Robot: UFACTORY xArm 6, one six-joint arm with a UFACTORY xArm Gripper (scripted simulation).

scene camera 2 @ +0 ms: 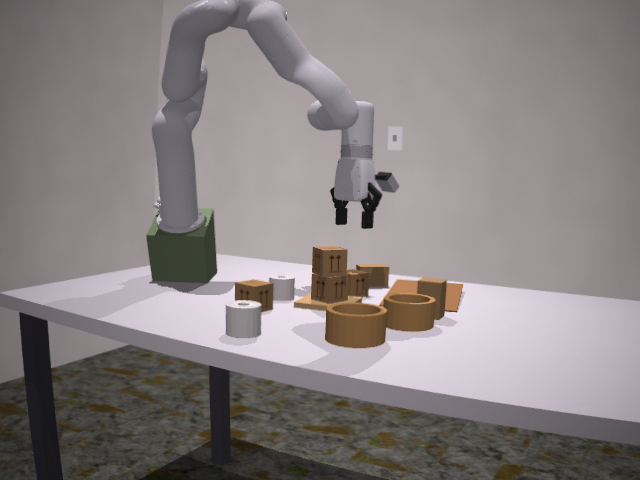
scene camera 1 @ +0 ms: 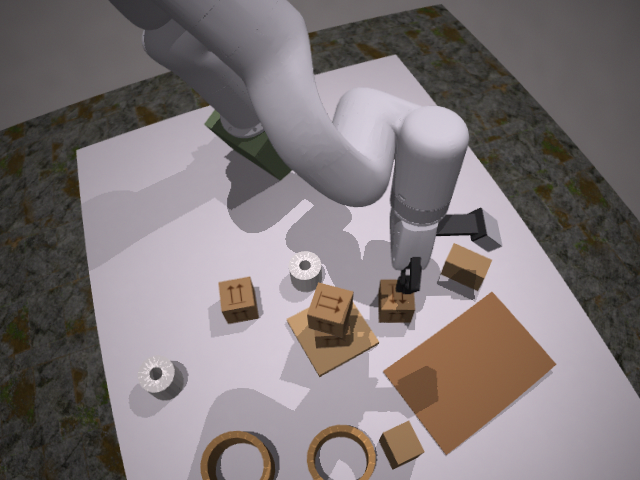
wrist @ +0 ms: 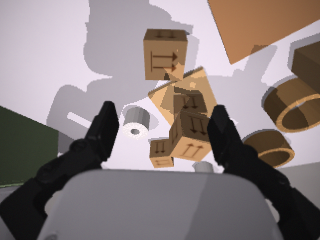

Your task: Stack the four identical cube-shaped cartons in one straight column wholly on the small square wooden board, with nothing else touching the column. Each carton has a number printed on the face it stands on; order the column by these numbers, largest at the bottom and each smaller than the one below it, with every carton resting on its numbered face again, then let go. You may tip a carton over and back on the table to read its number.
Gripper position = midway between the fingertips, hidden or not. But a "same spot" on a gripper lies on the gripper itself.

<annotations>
My gripper shows in scene camera 2, in scene camera 1 [404, 263] and in the wrist view. A carton shows in scene camera 2 [328, 261], in scene camera 1 and in the wrist view. The same spot on my gripper: [wrist: 84, 154] is [scene camera 2: 344, 203]. One and the same spot on the carton: [wrist: 188, 139] is [scene camera 1: 349, 297].
</annotations>
